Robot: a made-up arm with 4 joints.
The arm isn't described. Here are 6 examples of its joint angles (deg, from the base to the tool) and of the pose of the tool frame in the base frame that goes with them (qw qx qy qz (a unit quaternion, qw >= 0); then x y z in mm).
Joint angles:
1: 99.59 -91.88 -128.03 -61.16
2: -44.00 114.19 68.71 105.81
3: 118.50 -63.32 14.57 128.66
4: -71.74 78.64 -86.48 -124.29
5: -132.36 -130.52 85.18 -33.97
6: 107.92 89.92 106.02 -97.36
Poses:
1: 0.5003 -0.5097 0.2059 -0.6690 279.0 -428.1 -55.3
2: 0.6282 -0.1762 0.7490 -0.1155 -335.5 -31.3 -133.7
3: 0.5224 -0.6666 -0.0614 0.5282 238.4 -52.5 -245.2
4: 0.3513 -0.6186 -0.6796 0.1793 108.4 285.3 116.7
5: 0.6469 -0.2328 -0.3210 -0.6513 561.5 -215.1 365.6
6: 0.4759 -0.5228 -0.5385 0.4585 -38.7 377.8 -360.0
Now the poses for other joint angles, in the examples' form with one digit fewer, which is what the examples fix.
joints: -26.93 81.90 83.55 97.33
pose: 0.712 -0.032 0.667 -0.216 -235 80 -269
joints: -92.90 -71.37 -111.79 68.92
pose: 0.345 -0.567 -0.429 0.612 296 158 -399
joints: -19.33 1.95 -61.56 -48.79
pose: 0.717 -0.474 -0.499 -0.116 356 299 87
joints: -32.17 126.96 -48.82 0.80
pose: 0.491 0.246 0.054 0.834 -538 -113 315
